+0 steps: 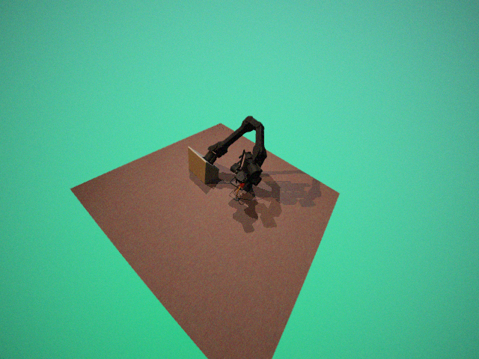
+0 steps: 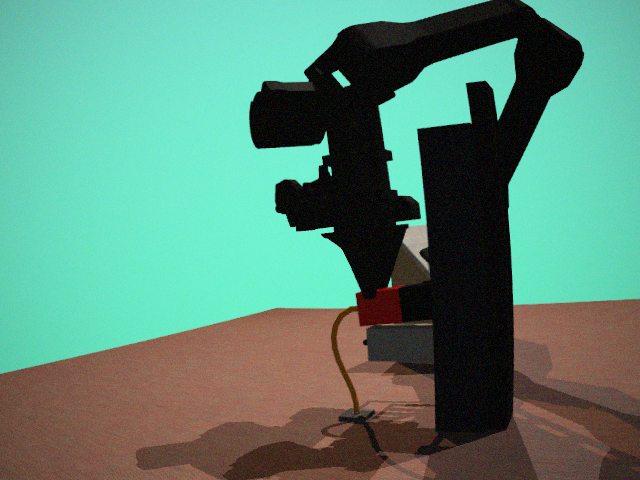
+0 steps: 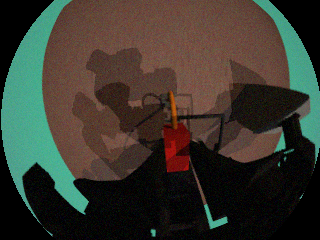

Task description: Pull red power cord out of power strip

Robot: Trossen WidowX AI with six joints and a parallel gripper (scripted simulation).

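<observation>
Right now the red plug is 2 cm to the left of my gripper tip and 1 cm behind it. From my gripper tip the other things lie so: black power strip: 10 cm to the left, 1 cm behind, 1 cm above.
</observation>
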